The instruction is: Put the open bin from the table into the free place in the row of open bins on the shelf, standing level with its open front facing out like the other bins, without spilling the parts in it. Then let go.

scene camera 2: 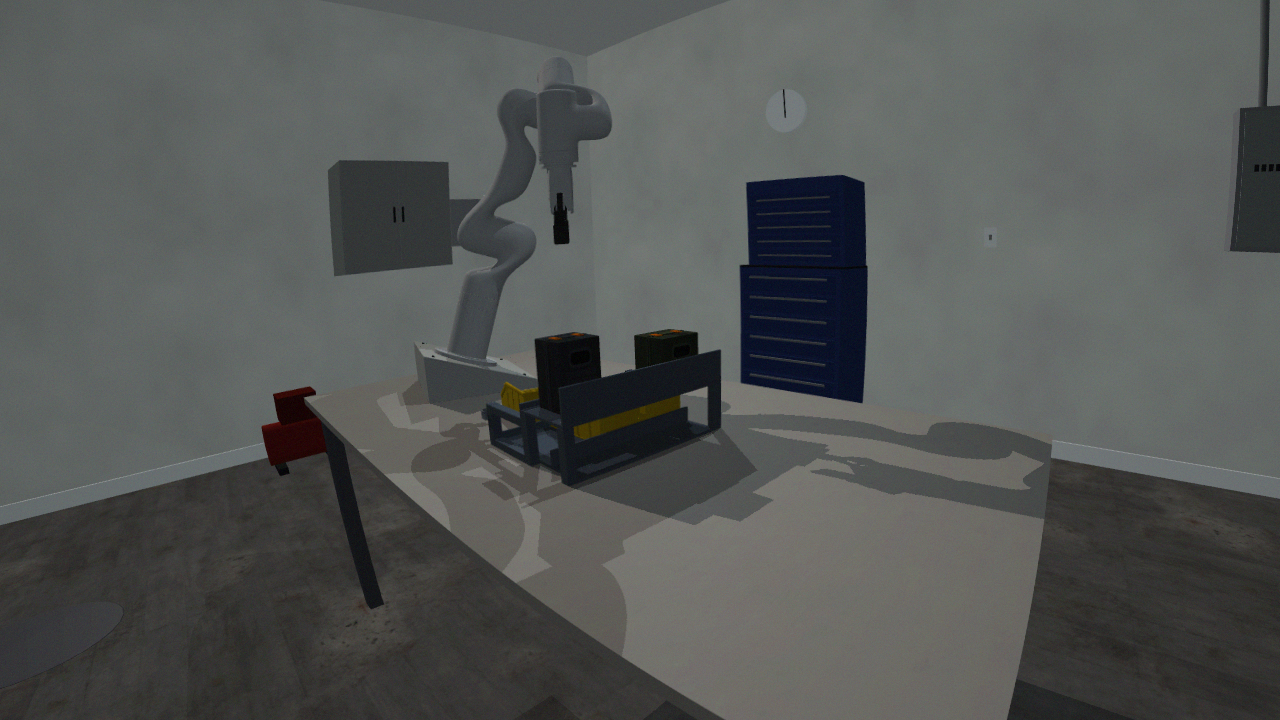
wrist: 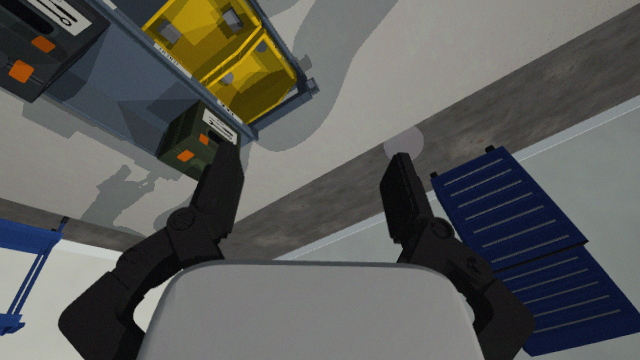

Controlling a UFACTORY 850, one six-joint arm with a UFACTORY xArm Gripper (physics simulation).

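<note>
My gripper [scene camera 2: 561, 238] [wrist: 315, 164] is open and empty, high above the table behind the shelf. The blue-grey shelf [scene camera 2: 640, 386] [wrist: 137, 92] stands on the table. In the wrist view, two yellow open bins stand side by side near its end: a larger-looking one [wrist: 202, 47] with grey parts and an end one [wrist: 267, 82] with small grey parts. In the scene view, a yellow strip [scene camera 2: 629, 417] shows through the shelf. Another yellow bin piece [scene camera 2: 516, 394] shows at its left end; whether it is on the shelf or behind it is unclear. The free place is hidden.
A black case [scene camera 2: 567, 376] [wrist: 70, 52] and a dark green case [scene camera 2: 665, 345] [wrist: 182, 142] with orange latches stand on the shelf's top. The pale table [scene camera 2: 832, 573] [wrist: 390, 65] extends around the shelf. A blue drawer cabinet [scene camera 2: 796, 331] [wrist: 515, 205] stands beyond it.
</note>
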